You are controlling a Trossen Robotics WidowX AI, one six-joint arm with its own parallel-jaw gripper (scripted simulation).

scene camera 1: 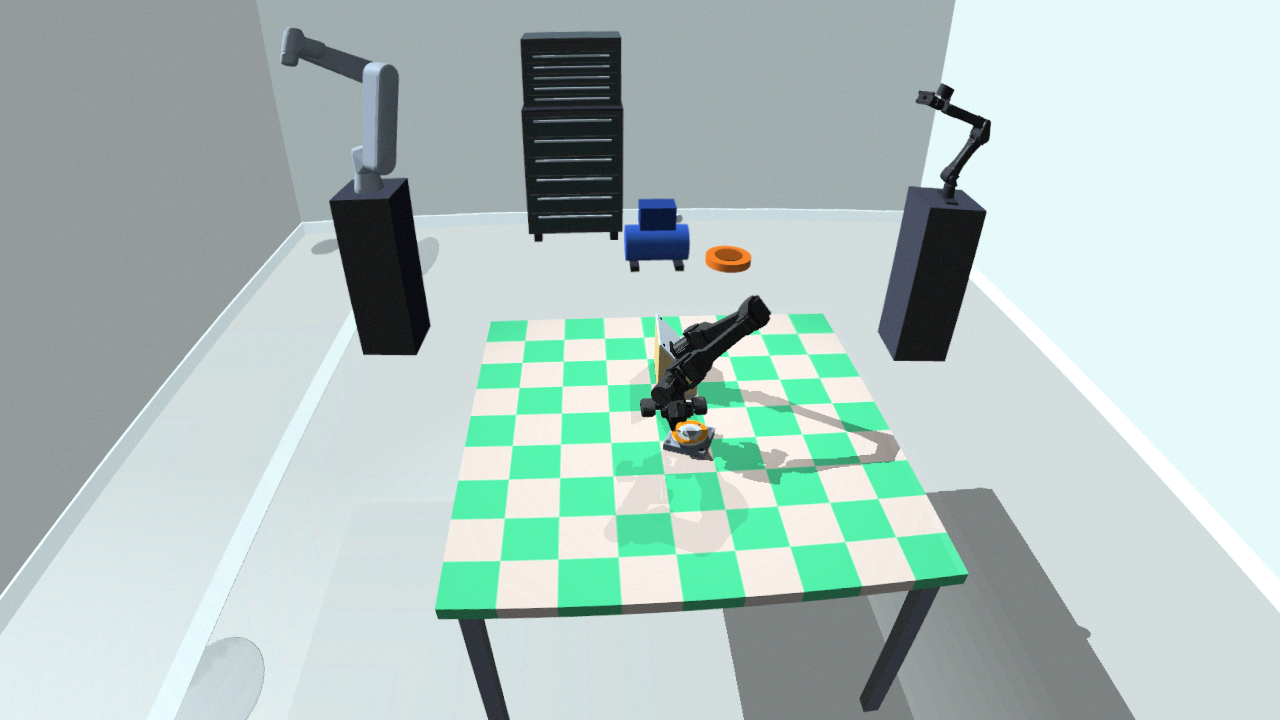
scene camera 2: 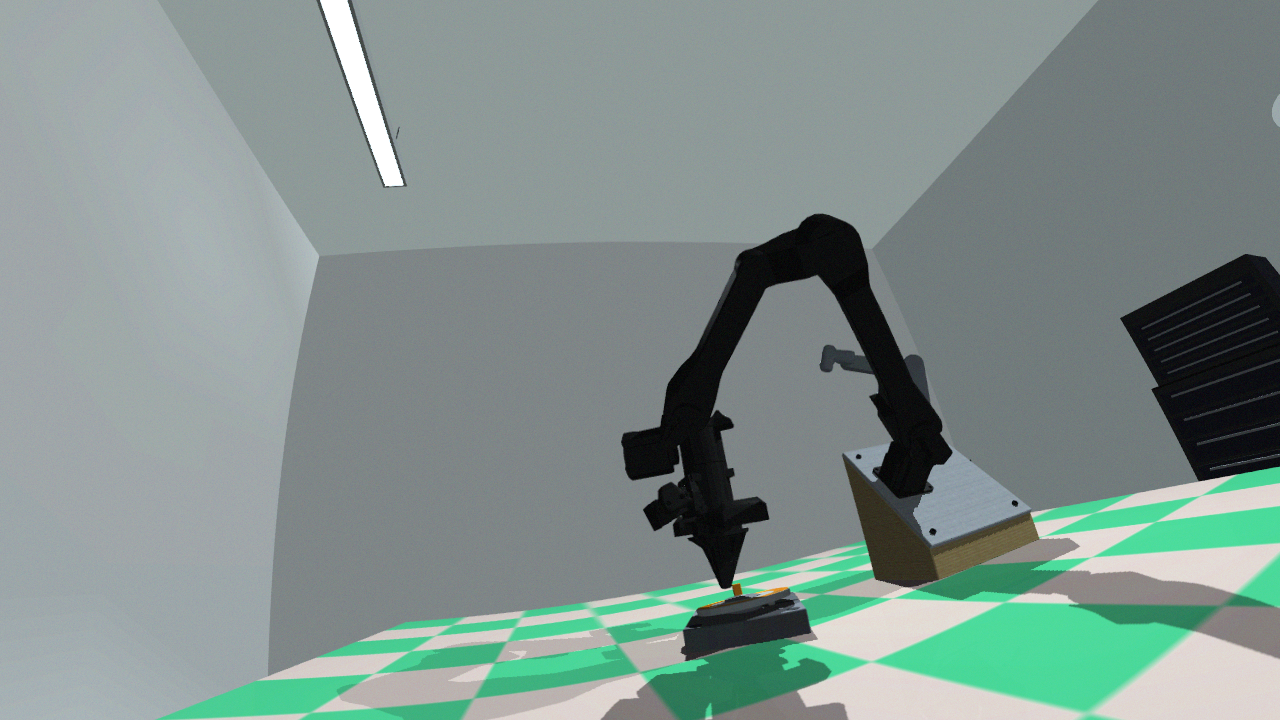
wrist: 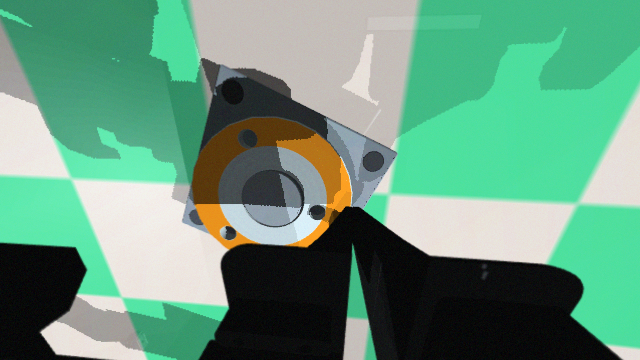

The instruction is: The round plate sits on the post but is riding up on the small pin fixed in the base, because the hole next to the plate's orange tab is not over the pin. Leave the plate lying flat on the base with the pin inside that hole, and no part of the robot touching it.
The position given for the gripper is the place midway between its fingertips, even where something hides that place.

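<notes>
Scene camera 2 shows the gripper [scene camera 2: 726, 588] together with a plate [scene camera 2: 718, 608] and a base [scene camera 2: 787, 617]. In scene camera 1 the base [scene camera 1: 700, 450] is visible, and so is the gripper [scene camera 1: 672, 429]. The wrist view takes in the plate [wrist: 225, 164], the base [wrist: 236, 97] and the gripper [wrist: 351, 213].
</notes>
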